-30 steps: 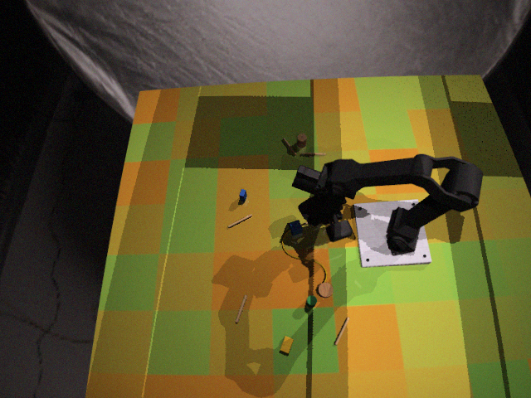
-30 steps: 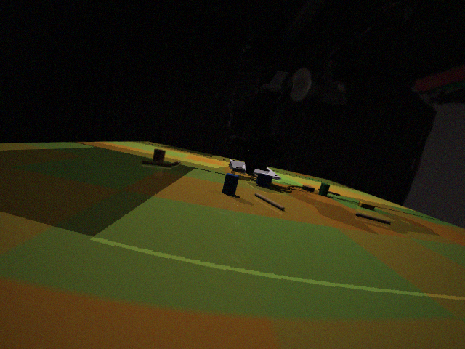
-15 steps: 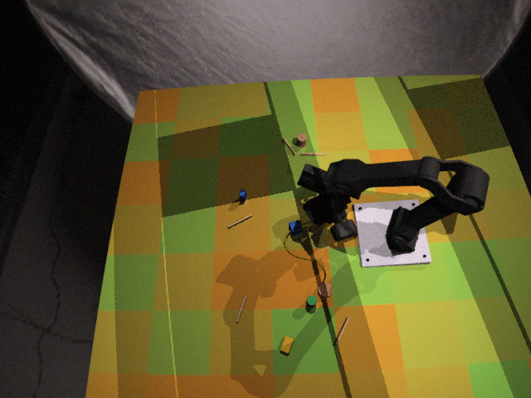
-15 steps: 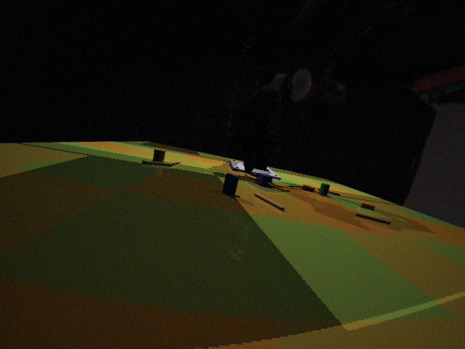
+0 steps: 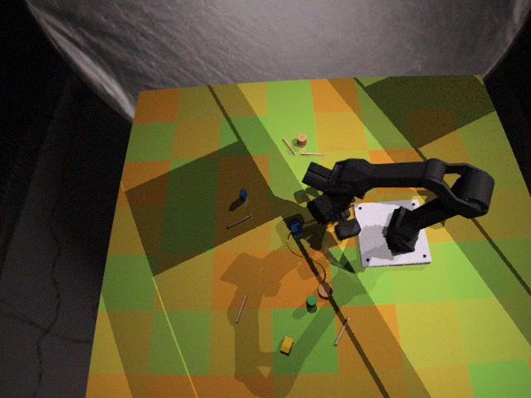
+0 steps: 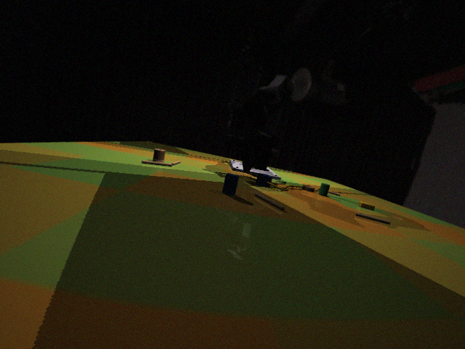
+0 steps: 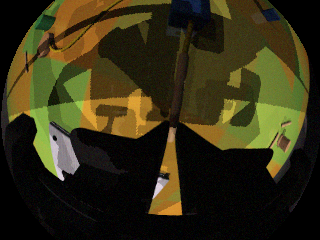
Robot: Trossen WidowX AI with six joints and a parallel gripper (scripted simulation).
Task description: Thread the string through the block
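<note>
My gripper tip is 4 cm short of the thin wooden stick and 1 cm to the right of it. Also, from my gripper tip: loose stick (25 cm ahead, 4 cm to the right, 1 cm below); round wooden button (6 cm ahead, 21 cm to the left, 1 cm below); green cylinder (11 cm ahead, 23 cm to the left, 1 cm above).
</note>
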